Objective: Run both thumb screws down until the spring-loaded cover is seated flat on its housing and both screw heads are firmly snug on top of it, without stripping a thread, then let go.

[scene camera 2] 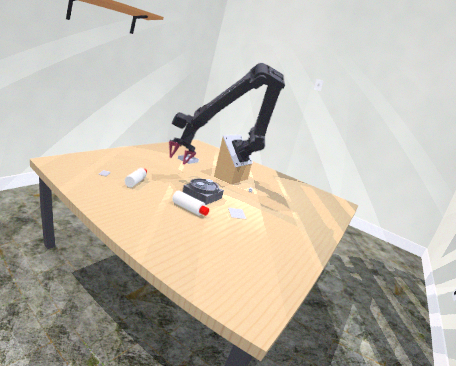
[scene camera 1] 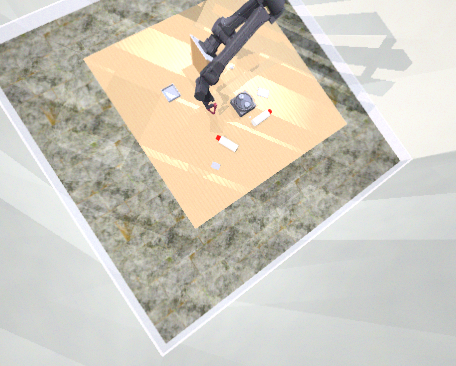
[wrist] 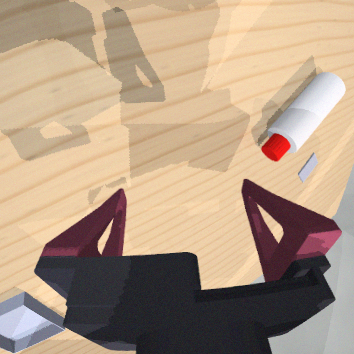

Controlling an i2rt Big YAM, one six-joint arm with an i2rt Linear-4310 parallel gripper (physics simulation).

Scene:
My gripper is open and holds nothing. Also in view: a square tray.

